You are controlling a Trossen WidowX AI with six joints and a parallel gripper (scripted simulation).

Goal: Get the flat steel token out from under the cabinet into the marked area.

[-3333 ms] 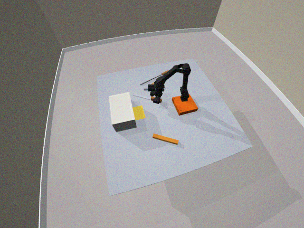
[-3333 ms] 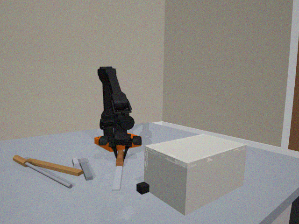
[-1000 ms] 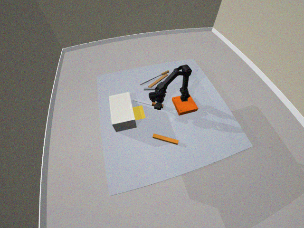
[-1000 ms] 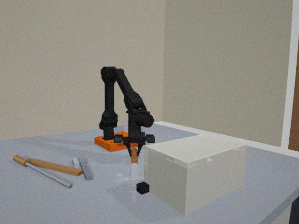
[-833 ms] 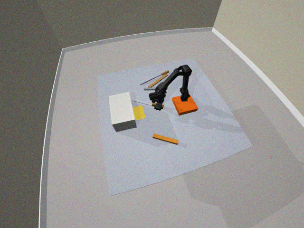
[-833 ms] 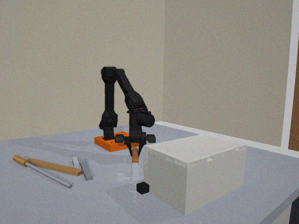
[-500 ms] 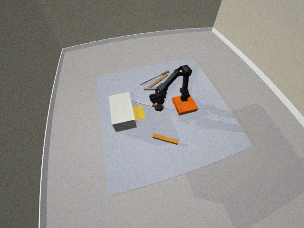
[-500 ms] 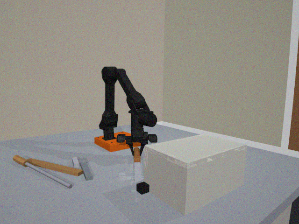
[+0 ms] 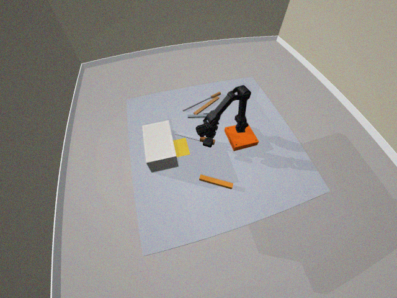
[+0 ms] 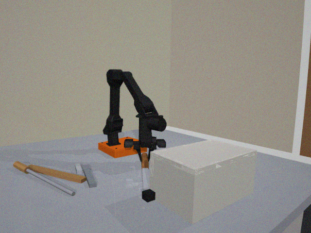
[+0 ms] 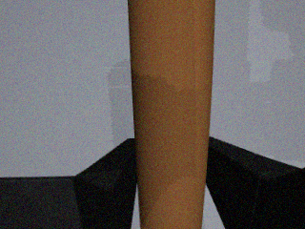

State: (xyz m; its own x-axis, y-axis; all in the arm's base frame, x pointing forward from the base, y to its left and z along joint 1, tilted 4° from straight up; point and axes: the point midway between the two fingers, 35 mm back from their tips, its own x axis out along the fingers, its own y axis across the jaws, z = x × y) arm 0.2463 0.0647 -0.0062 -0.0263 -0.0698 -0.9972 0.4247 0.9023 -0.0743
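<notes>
Now: the orange flat bar 1 cm ahead of my gripper tip, 32 cm to the left of it and 1 cm above it. Also, from my gripper tip: small grey token: 31 cm ahead, 6 cm to the left, 1 cm below; then wooden stick: 4 cm behind, 38 cm to the right.
</notes>
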